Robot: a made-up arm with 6 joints. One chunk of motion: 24 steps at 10 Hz.
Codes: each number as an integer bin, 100 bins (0 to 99) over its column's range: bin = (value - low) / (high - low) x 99, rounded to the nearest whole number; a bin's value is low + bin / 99 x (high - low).
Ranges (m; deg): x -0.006..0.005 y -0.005..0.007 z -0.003..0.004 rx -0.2..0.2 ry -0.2..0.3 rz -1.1..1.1
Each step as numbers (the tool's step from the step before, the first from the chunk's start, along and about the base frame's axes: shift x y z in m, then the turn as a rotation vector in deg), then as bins.
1 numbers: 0.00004 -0.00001 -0.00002 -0.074 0.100 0.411
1 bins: 54 41 42 31 59 68
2 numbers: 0.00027 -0.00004 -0.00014 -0.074 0.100 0.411
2 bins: 56 41 40 31 59 68
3 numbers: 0.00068 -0.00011 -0.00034 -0.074 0.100 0.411
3 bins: 60 40 38 31 59 68
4 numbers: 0.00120 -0.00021 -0.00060 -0.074 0.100 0.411
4 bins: 65 40 34 31 59 68
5 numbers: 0.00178 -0.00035 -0.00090 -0.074 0.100 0.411
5 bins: 70 38 30 31 59 68
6 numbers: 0.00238 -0.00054 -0.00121 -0.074 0.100 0.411
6 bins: 75 37 25 31 59 68
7 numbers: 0.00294 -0.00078 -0.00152 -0.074 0.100 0.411
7 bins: 80 35 21 31 59 68
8 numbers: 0.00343 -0.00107 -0.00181 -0.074 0.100 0.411
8 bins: 85 32 17 31 59 68
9 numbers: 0.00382 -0.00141 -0.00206 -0.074 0.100 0.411
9 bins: 88 30 13 31 59 68
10 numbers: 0.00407 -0.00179 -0.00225 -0.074 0.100 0.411
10 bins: 91 26 11 31 59 68
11 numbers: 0.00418 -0.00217 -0.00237 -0.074 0.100 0.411
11 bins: 92 23 9 31 59 68
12 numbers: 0.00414 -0.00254 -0.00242 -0.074 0.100 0.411
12 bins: 91 20 8 31 59 68
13 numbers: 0.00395 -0.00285 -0.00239 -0.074 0.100 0.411
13 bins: 90 18 9 31 59 68
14 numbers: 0.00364 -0.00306 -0.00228 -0.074 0.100 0.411
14 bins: 87 16 10 31 59 68
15 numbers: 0.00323 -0.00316 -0.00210 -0.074 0.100 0.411
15 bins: 83 15 13 31 59 68
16 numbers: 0.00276 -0.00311 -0.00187 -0.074 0.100 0.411
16 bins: 79 16 16 31 59 68
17 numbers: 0.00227 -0.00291 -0.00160 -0.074 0.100 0.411
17 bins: 74 17 20 31 59 68
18 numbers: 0.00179 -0.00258 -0.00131 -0.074 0.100 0.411
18 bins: 70 20 24 31 59 68
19 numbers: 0.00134 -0.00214 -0.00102 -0.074 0.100 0.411
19 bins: 66 24 28 31 59 68
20 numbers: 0.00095 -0.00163 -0.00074 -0.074 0.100 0.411
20 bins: 63 28 32 31 59 68
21 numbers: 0.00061 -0.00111 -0.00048 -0.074 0.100 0.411
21 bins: 59 32 36 31 59 68
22 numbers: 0.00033 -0.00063 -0.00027 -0.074 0.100 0.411
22 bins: 57 36 39 31 59 68
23 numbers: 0.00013 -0.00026 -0.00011 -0.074 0.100 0.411
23 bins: 55 39 41 31 59 68
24 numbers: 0.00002 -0.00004 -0.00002 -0.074 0.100 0.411
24 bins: 54 41 42 31 59 68
